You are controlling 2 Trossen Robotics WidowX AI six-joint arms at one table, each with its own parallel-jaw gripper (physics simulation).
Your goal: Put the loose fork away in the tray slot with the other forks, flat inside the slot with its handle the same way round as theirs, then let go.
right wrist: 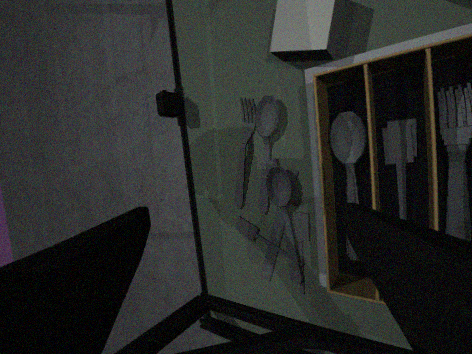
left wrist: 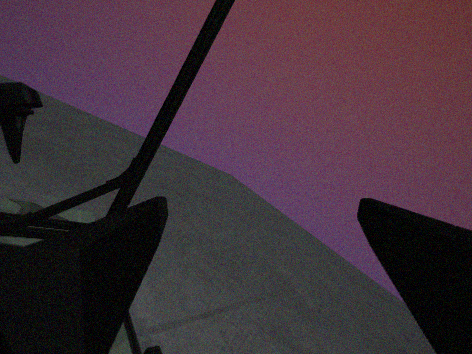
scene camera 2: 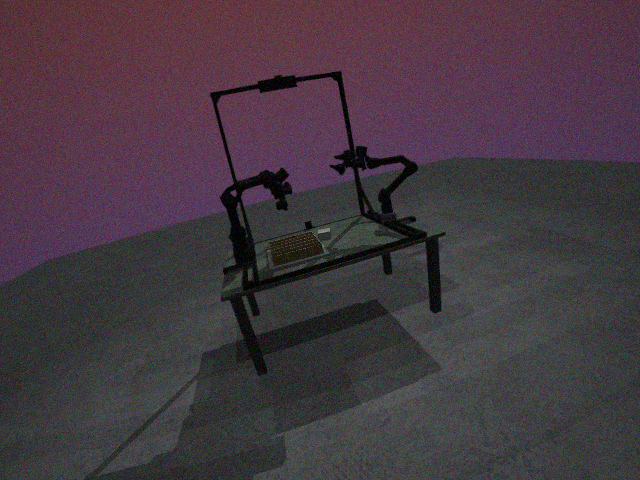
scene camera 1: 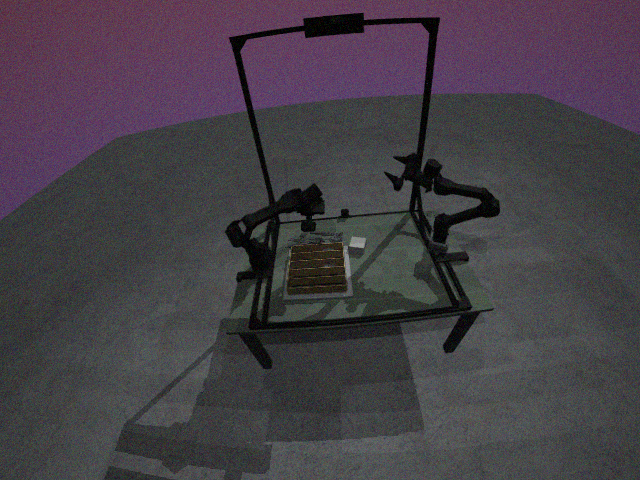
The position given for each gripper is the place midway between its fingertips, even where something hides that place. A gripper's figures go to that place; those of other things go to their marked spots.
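Labels:
There's a white block (right wrist: 295,37) that's 370 mm from the lens. A wooden cutlery tray (right wrist: 403,85) is 350 mm from the lens, and the right gripper (right wrist: 247,214) is 110 mm from the lens.

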